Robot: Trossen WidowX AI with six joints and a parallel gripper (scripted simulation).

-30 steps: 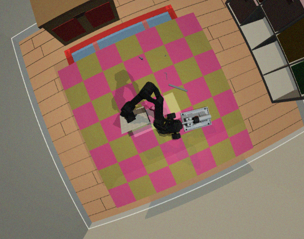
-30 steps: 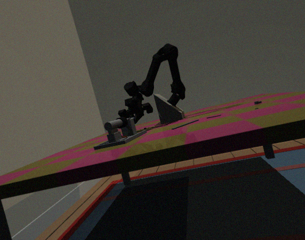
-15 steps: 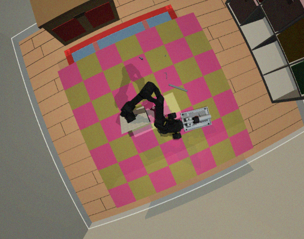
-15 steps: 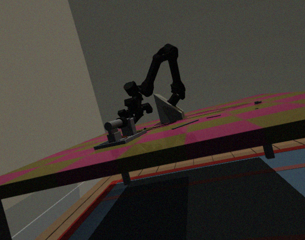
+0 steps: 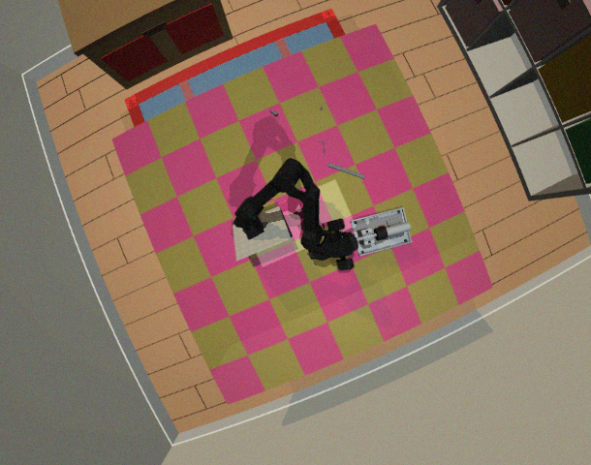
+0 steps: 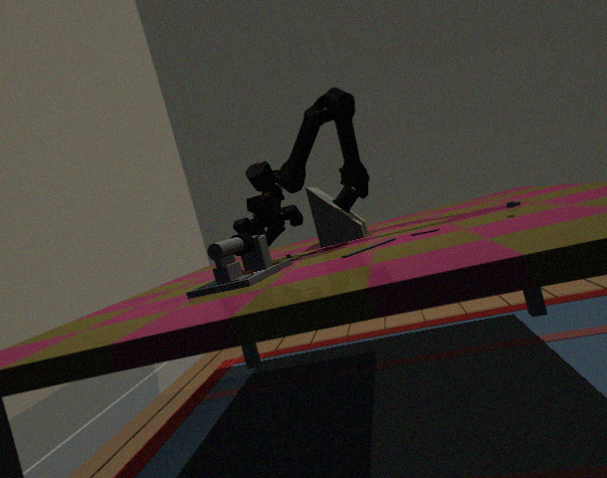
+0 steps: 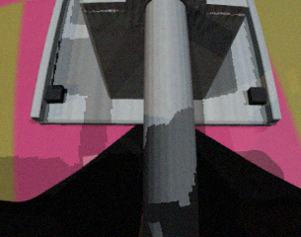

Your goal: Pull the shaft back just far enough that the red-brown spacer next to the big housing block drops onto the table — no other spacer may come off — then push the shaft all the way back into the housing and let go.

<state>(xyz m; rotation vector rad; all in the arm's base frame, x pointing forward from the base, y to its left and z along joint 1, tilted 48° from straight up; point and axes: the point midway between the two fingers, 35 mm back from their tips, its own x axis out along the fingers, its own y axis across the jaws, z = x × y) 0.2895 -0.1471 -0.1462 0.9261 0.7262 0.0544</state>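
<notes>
Now: gripper tip 5 cm short of the grey shaft, 3 cm below it and 1 cm to the left of it. Round my gripper tip: grey bolt (62 cm to the left, 5 cm below, 2 cm behind); thin grey bar (26 cm to the left, 13 cm ahead, 5 cm below); support block (14 cm ahead, 4 cm to the right, 1 cm below).
</notes>
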